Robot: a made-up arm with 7 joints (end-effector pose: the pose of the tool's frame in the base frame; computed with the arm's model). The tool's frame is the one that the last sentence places.
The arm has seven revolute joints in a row. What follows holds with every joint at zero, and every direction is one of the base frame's. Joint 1 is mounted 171.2 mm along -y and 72.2 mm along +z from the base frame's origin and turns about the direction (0.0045, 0.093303, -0.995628), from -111.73 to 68.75 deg. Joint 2 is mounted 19.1 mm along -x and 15.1 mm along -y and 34.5 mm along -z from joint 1 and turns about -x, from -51.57 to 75.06 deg. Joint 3 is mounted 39.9 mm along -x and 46.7 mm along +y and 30.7 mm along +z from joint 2 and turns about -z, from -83.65 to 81.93 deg. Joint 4 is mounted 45.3 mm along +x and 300.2 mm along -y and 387.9 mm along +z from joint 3 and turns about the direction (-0.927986, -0.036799, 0.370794), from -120.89 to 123.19 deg. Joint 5 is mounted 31.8 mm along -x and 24.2 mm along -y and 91.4 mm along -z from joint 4 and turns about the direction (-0.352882, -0.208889, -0.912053), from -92.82 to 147.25 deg. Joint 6 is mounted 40.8 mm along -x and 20.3 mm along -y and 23.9 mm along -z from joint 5 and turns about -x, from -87.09 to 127.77 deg. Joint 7 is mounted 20.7 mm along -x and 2.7 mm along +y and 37.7 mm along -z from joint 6 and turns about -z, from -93.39 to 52.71 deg. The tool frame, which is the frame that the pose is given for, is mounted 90.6 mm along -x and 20.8 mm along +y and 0.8 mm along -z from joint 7; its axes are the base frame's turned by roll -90, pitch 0 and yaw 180 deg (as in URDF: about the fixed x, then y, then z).
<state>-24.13 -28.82 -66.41 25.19 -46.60 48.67 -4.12</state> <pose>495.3 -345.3 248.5 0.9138 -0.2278 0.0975 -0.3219</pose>
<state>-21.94 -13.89 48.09 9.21 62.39 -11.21 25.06</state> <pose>-184.3 -426.9 212.0 0.4817 -0.6047 -0.3649 0.5188</pose>
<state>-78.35 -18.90 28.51 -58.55 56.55 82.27 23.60</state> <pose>59.6 -369.4 353.0 0.2625 0.1551 -0.1901 0.9332</pose>
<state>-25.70 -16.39 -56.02 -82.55 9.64 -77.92 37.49</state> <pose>156.2 -374.3 472.9 0.6088 0.4568 -0.5760 -0.2982</pose>
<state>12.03 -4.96 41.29 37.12 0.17 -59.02 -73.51</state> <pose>-477.1 -394.7 308.4 0.3157 -0.0643 0.7825 -0.5328</pose>
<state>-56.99 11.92 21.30 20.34 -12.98 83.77 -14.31</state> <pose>28.5 -615.6 432.3 0.4090 -0.0359 -0.2254 -0.8835</pose>
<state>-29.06 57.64 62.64 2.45 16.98 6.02 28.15</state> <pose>-399.7 -166.1 140.2 0.0676 -0.7350 -0.2382 0.6312</pose>
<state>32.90 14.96 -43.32 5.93 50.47 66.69 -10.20</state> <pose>-51.9 -367.4 344.1 0.2360 -0.0308 0.0864 0.9674</pose>
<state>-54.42 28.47 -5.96 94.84 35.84 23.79 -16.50</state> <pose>106.3 -357.1 673.9 0.5996 0.2513 -0.4451 -0.6158</pose>
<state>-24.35 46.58 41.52 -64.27 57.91 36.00 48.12</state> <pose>-177.3 -12.6 285.0 0.6139 -0.6888 -0.2319 0.3080</pose>
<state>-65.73 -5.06 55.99 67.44 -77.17 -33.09 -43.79</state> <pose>102.2 -777.8 465.8 0.1280 -0.8865 0.3901 -0.2135</pose>
